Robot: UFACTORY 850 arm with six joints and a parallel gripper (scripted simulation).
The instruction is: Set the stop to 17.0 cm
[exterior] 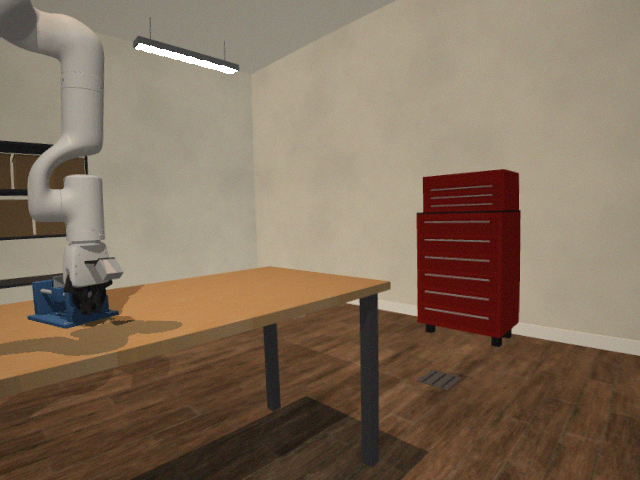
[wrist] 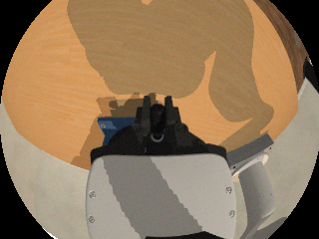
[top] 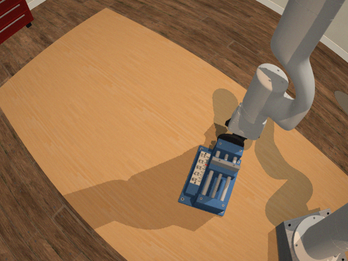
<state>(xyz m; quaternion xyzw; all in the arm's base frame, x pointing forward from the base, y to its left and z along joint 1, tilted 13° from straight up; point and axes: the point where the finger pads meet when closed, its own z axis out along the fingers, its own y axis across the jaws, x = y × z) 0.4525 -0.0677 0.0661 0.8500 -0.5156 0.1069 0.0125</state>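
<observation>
Right now the grey stop bar is 13 cm to the left of my hand, 3 cm behind it and 3 cm above it. Also, from my hand: black handwheel (2 cm to the left, 1 cm behind).
</observation>
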